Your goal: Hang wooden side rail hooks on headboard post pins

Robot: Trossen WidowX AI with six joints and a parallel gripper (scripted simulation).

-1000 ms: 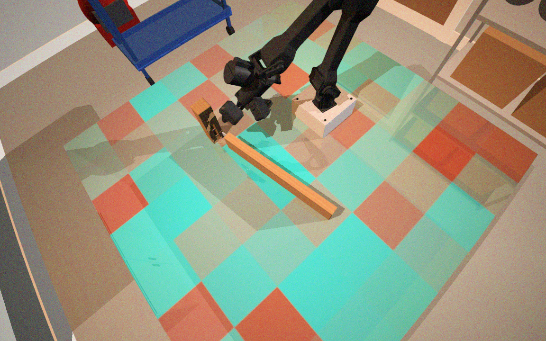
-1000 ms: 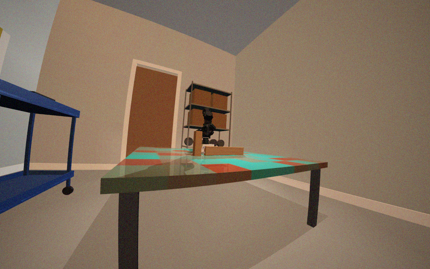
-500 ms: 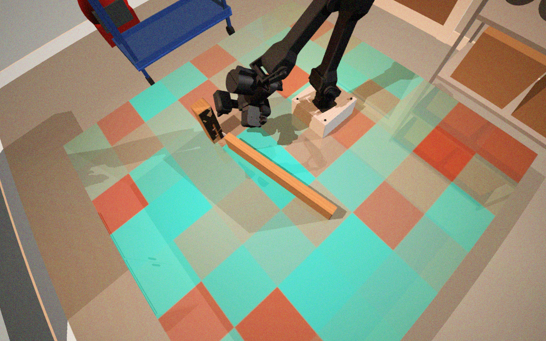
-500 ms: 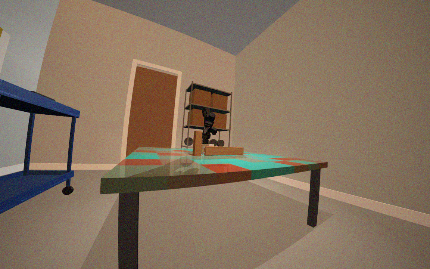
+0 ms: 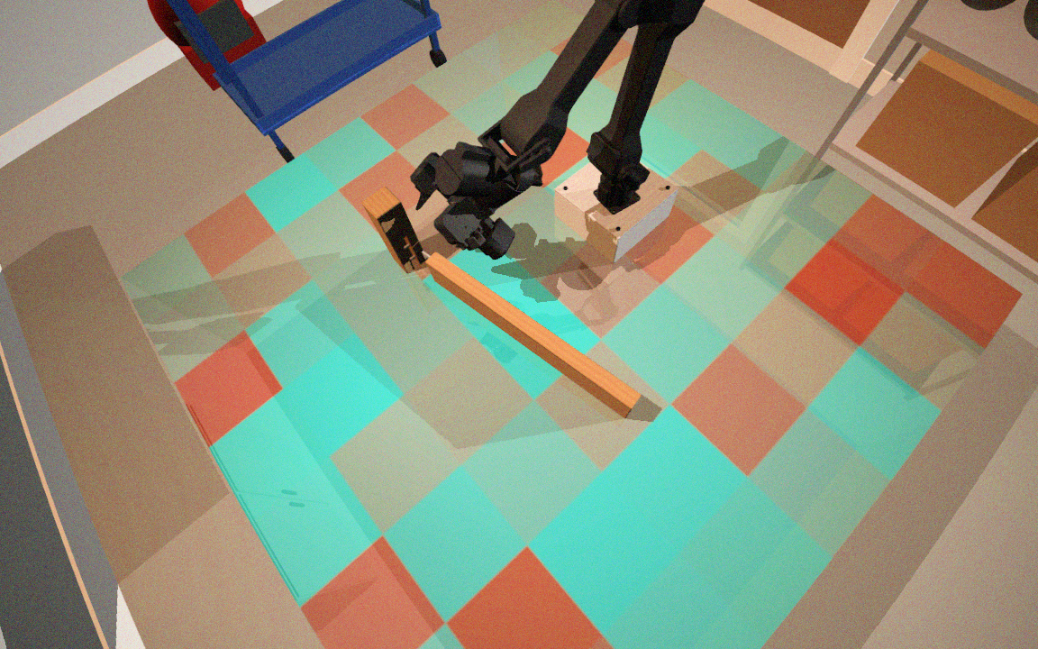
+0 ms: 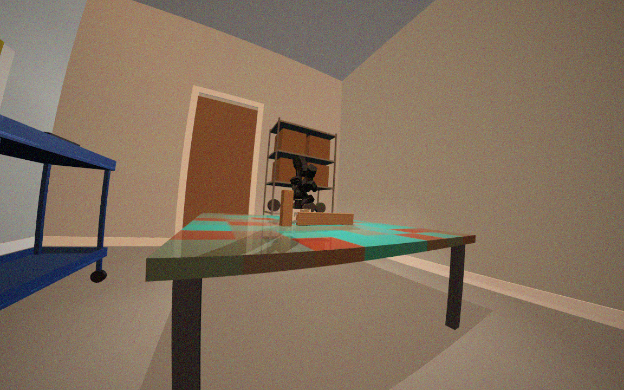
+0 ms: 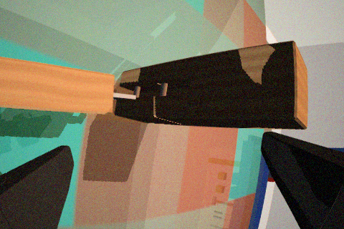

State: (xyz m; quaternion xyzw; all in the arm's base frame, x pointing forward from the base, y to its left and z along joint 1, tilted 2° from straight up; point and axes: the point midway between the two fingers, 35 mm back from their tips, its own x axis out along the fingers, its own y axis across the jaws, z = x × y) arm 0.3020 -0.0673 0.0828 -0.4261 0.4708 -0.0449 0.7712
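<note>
The headboard post is 70 mm to the right of my gripper tip, 60 mm below it and 60 mm ahead of it.
</note>
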